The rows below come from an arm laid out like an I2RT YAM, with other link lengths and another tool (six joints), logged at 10 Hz.
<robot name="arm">
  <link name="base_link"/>
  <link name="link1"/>
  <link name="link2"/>
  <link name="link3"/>
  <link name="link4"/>
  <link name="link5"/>
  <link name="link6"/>
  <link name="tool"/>
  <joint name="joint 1" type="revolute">
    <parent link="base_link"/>
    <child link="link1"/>
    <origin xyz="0 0 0.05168"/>
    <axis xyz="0 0 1"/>
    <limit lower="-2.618" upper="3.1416"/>
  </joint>
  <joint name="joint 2" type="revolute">
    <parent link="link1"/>
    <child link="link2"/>
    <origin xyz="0.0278 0.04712 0.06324" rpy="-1.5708 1.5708 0"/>
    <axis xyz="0 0 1"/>
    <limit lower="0" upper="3.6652"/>
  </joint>
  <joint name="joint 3" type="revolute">
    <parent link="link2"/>
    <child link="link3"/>
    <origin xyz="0 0.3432 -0.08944" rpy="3.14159 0 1.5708"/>
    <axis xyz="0 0 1"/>
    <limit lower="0" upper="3.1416"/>
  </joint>
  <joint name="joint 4" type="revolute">
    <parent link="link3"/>
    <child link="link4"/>
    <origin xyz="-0.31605 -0.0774 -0.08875" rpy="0 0 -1.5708"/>
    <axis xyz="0 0 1"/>
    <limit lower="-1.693" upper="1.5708"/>
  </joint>
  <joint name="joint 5" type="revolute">
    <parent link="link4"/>
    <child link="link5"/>
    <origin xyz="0.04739 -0.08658 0.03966" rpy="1.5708 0 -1.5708"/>
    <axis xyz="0 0 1"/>
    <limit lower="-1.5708" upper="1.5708"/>
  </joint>
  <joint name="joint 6" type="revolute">
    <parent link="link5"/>
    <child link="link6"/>
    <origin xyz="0.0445 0 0.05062" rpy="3.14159 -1.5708 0"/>
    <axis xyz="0 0 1"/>
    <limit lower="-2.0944" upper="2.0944"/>
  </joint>
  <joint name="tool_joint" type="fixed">
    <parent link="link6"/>
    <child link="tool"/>
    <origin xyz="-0.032 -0.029 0.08" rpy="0 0.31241 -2.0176"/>
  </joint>
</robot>
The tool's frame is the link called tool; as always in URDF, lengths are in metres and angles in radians.
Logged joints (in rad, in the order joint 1, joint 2, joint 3, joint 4, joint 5, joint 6), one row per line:
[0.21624, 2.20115, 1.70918, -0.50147, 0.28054, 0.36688]
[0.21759, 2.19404, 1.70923, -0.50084, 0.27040, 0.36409]
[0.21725, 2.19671, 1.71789, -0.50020, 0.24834, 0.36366]
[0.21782, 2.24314, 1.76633, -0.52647, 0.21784, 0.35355]
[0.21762, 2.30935, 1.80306, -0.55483, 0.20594, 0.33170]
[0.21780, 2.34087, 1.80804, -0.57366, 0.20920, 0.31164]
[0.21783, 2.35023, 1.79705, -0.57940, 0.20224, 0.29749]
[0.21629, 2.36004, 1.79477, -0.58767, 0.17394, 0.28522]
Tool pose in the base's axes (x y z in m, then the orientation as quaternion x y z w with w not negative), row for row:
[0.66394, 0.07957, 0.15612, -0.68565, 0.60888, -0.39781, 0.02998]
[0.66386, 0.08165, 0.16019, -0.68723, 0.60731, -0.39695, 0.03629]
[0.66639, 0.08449, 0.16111, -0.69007, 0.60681, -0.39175, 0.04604]
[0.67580, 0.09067, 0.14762, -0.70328, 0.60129, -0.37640, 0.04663]
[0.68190, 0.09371, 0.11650, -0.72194, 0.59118, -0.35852, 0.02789]
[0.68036, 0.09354, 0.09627, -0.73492, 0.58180, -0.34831, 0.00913]
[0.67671, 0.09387, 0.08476, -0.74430, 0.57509, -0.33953, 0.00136]
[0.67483, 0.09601, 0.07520, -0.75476, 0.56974, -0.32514, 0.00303]
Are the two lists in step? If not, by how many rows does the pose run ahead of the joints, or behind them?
They are in step.
